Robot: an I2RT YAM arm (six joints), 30 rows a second.
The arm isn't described. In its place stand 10 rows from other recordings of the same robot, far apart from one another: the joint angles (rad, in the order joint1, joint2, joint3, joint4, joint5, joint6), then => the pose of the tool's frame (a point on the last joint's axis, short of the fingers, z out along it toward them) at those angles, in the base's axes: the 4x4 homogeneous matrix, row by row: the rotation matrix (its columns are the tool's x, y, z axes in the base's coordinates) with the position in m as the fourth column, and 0 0 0 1 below.
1.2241 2.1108 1.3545 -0.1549 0.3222 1.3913 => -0.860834 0.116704 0.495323 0.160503; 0.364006 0.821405 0.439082 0.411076; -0.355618 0.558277 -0.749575 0.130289; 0 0 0 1
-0.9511 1.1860 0.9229 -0.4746 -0.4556 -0.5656 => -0.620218 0.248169 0.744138 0.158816; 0.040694 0.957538 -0.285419 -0.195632; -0.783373 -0.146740 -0.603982 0.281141; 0 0 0 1
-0.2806 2.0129 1.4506 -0.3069 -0.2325 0.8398 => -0.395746 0.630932 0.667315 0.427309; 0.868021 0.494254 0.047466 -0.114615; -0.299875 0.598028 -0.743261 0.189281; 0 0 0 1
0.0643 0.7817 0.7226 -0.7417 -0.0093 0.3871 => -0.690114 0.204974 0.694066 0.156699; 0.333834 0.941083 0.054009 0.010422; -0.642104 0.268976 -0.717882 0.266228; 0 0 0 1
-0.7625 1.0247 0.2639 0.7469 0.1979 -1.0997 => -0.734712 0.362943 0.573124 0.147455; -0.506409 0.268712 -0.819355 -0.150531; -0.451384 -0.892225 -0.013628 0.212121; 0 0 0 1
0.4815 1.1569 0.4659 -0.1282 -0.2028 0.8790 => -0.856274 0.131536 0.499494 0.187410; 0.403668 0.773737 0.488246 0.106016; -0.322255 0.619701 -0.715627 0.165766; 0 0 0 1
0.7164 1.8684 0.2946 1.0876 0.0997 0.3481 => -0.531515 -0.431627 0.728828 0.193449; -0.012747 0.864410 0.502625 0.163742; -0.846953 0.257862 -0.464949 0.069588; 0 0 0 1
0.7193 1.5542 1.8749 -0.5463 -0.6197 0.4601 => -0.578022 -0.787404 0.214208 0.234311; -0.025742 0.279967 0.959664 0.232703; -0.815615 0.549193 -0.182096 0.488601; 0 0 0 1
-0.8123 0.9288 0.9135 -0.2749 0.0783 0.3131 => 0.051519 0.798134 0.600273 0.144293; 0.392058 0.536652 -0.747191 -0.156321; -0.918497 0.273836 -0.285267 0.349854; 0 0 0 1
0.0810 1.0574 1.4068 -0.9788 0.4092 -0.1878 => -0.622406 0.132476 0.771402 0.186753; -0.222373 0.915027 -0.336564 0.000949; -0.750440 -0.381018 -0.540060 0.420927; 0 0 0 1
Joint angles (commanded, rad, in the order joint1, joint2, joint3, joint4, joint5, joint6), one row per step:
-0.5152, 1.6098, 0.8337, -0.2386, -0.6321, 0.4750
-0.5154, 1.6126, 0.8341, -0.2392, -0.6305, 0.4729
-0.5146, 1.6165, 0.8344, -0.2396, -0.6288, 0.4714
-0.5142, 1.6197, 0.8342, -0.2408, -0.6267, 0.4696
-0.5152, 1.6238, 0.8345, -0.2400, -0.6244, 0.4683
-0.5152, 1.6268, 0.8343, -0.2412, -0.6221, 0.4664
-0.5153, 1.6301, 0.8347, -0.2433, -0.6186, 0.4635
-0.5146, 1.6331, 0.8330, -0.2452, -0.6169, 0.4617
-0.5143, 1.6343, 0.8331, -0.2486, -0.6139, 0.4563
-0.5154, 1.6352, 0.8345, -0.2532, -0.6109, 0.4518
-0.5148, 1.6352, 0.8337, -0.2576, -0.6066, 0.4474
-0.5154, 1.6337, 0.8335, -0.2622, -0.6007, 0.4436
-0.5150, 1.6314, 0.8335, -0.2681, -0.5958, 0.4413
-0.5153, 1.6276, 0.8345, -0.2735, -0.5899, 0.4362
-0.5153, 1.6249, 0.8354, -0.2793, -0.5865, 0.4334
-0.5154, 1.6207, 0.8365, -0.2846, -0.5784, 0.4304
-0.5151, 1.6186, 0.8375, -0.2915, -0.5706, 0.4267
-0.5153, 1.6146, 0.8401, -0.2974, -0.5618, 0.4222
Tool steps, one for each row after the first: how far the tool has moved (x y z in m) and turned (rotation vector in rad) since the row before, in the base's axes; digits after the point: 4 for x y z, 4 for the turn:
0.0001, -0.0002, -0.0007, -0.0011, 0.0026, 0.0004
0.0003, 0.0001, -0.0011, -0.0003, 0.0037, 0.0009
0.0000, 0.0000, -0.0011, -0.0005, 0.0043, 0.0006
0.0001, -0.0005, -0.0011, -0.0011, 0.0032, -0.0013
0.0000, -0.0001, -0.0010, -0.0008, 0.0042, 0.0001
0.0000, -0.0002, -0.0010, -0.0020, 0.0050, 0.0001
-0.0003, 0.0003, -0.0014, 0.0008, 0.0059, 0.0011
-0.0002, 0.0001, -0.0005, -0.0035, 0.0036, 0.0026
-0.0002, -0.0004, -0.0002, -0.0031, 0.0035, 0.0006
-0.0004, 0.0003, -0.0005, -0.0035, 0.0051, 0.0016
-0.0006, -0.0001, 0.0000, -0.0052, 0.0043, -0.0008
-0.0005, 0.0003, 0.0003, -0.0034, 0.0046, -0.0003
-0.0004, -0.0001, 0.0010, -0.0074, 0.0016, 0.0006
-0.0004, 0.0001, 0.0006, -0.0033, 0.0026, 0.0004
-0.0004, -0.0001, 0.0011, -0.0080, 0.0027, -0.0018
-0.0004, 0.0001, 0.0004, -0.0064, 0.0057, -0.0007
-0.0002, -0.0003, 0.0014, -0.0098, 0.0020, -0.0011

